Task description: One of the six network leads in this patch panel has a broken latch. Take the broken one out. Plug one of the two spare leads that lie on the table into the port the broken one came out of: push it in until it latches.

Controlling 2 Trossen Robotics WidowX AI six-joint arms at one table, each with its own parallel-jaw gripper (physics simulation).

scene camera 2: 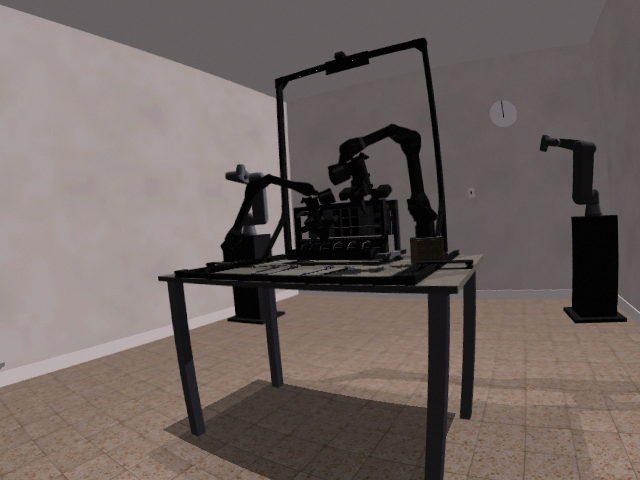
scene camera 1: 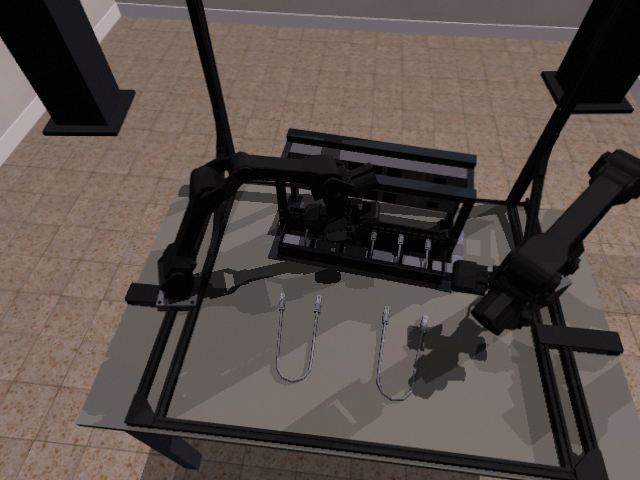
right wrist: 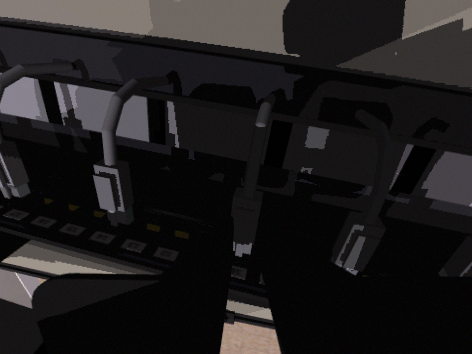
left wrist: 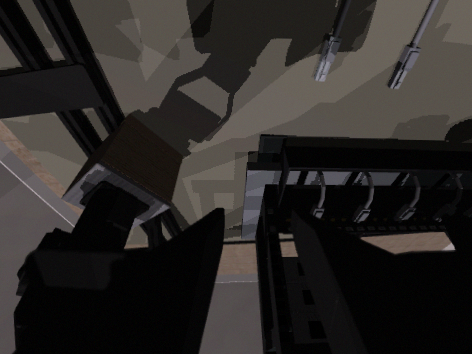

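Where they show: left gripper, fingertip midpoint: (scene camera 2: pixel 370 213) (scene camera 1: pixel 487 284) (left wrist: pixel 257 216); right gripper, fingertip midpoint: (scene camera 2: pixel 326 242) (right wrist: pixel 244 225) (left wrist: pixel 446 214); left arm's base, link origin: (scene camera 2: pixel 426 237) (left wrist: pixel 115 203); right arm's base, link origin: (scene camera 2: pixel 230 261) (scene camera 1: pixel 179 288).
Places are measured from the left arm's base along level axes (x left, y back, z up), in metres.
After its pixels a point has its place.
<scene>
The patch panel (right wrist: pixel 150 242) {x -0.324, y -0.306, z -0.004 m} (left wrist: pixel 382 221) {x -0.290, y -0.265, z -0.011 m} is dark, with white-grey leads plugged in. My right gripper (right wrist: pixel 244 225) {x -0.339, y -0.355, z -0.011 m} (scene camera 1: pixel 338 235) {x -0.339, y -0.355, z -0.011 m} is at the panel, its fingers closed around a lead plug (right wrist: pixel 245 215) {x -0.331, y -0.360, z -0.007 m}, third from the picture's left in scene camera 1. No raised latch tab shows on it, unlike the neighbouring plug (right wrist: pixel 110 192) {x -0.292, y -0.305, z -0.007 m}; its end is dim and partly hidden. My left gripper (left wrist: pixel 257 216) {x -0.006, y -0.205, z 0.098 m} (scene camera 2: pixel 363 207) {x -0.006, y -0.205, z 0.098 m} is partly open and empty, above the panel's right end. Two U-shaped spare leads lie on the table: one spare lead (scene camera 1: pixel 292 381) {x -0.066, y -0.645, z -0.097 m} left, another spare lead (scene camera 1: pixel 396 398) {x 0.073, y -0.451, z -0.097 m} (left wrist: pixel 404 65) {x -0.106, y -0.362, z -0.093 m} right.
The rack frame (scene camera 1: pixel 382 144) {x -0.430, y -0.212, z 0.160 m} (left wrist: pixel 375 145) stands around the panel, with a front bar below the ports. Other plugged leads (scene camera 1: pixel 400 240) {x -0.245, y -0.248, z -0.007 m} (left wrist: pixel 362 215) {x -0.243, y -0.243, z -0.008 m} stand close beside the held one. The left arm's wooden mount block (left wrist: pixel 140 155) {x 0.012, y -0.050, z -0.047 m} (scene camera 2: pixel 427 249) {x 0.050, y -0.014, z -0.042 m} is beside the rack.
</scene>
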